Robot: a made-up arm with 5 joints.
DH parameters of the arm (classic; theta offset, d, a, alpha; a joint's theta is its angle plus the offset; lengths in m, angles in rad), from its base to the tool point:
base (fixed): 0 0.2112 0.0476 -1.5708
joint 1: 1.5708 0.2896 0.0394 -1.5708
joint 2: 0 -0.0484 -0.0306 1.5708
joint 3: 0 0.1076 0.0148 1.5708
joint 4: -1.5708 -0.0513 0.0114 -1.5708
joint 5: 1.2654 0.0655 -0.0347 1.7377
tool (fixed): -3.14 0.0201 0 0
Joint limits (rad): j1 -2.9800..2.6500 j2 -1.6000..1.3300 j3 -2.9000..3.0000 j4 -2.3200..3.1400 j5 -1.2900..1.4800
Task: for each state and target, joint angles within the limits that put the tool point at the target. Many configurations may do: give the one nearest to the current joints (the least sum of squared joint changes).
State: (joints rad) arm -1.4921 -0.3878 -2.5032 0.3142 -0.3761
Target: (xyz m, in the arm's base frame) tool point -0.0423 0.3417 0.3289
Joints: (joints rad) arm -1.4452 -0.6999 -2.4171 0.4281 -0.4678
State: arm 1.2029 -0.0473 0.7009 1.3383 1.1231
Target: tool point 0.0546 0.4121 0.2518
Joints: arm 1.3285 -0.5153 0.7291 1.0050 0.9658
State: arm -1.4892 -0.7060 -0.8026 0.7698 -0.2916
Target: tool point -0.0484 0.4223 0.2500
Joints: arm -2.2586 -0.5723 -1.2236 1.0986 -0.3211
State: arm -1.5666 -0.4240 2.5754 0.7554 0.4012
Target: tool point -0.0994 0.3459 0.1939
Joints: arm -2.0249 -0.6192 2.8085 1.2002 0.7192
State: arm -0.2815 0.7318 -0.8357 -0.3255 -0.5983
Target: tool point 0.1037 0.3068 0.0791
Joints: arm 0.1231 0.9362 -0.5278 -0.5102 -0.5405
